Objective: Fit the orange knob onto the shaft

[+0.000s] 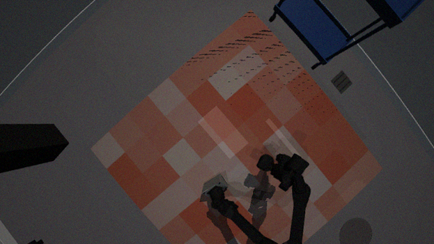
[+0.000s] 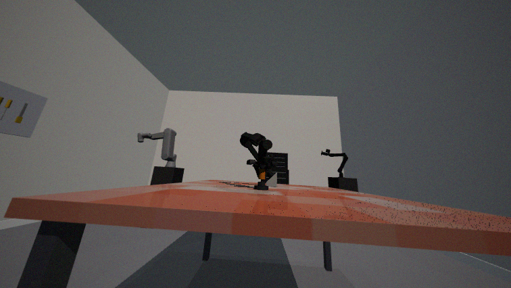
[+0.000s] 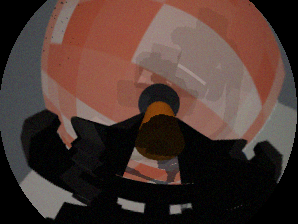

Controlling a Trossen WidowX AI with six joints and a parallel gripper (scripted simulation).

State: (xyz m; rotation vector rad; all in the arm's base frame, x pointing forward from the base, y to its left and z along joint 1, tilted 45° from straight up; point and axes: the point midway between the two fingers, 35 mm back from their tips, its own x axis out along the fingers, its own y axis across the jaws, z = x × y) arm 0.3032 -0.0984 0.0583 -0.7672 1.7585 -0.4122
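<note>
Now: gripper tip 4 cm above the dark round pedestal. Round my gripper tip: orange knob: 2 cm above.
</note>
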